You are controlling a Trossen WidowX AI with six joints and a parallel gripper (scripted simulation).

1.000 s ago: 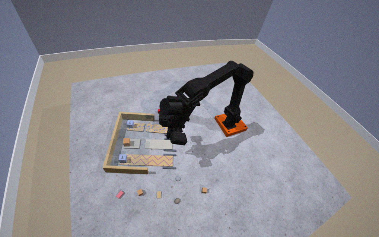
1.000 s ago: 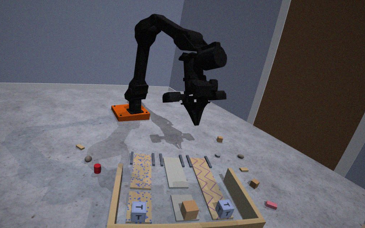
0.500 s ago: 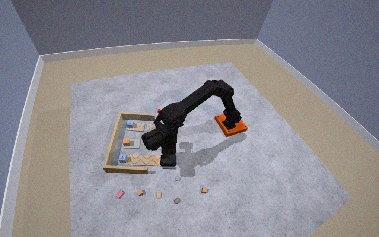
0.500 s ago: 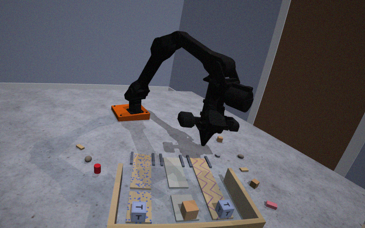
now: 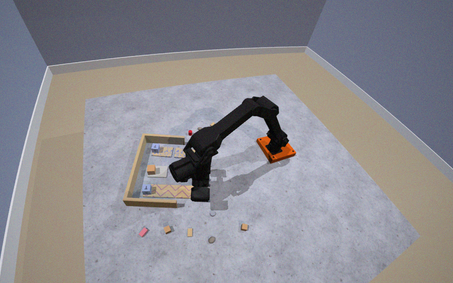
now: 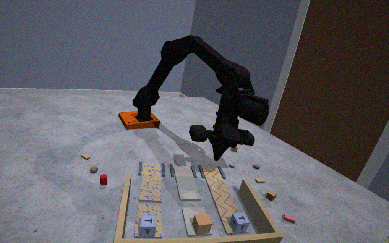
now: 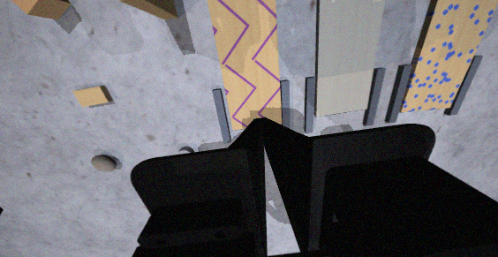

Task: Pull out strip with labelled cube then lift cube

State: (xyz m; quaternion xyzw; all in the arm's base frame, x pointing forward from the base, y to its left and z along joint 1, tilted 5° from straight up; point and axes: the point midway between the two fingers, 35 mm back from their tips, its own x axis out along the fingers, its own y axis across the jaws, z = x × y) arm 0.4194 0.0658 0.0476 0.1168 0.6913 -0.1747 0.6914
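The zigzag strip is 90 mm ahead of my gripper tip, 40 mm to the right of it and 50 mm below it. Also, from my gripper tip: red cylinder (70 mm behind, 310 mm to the right, 50 mm below); pink block (240 mm ahead, 70 mm to the left, 50 mm below).
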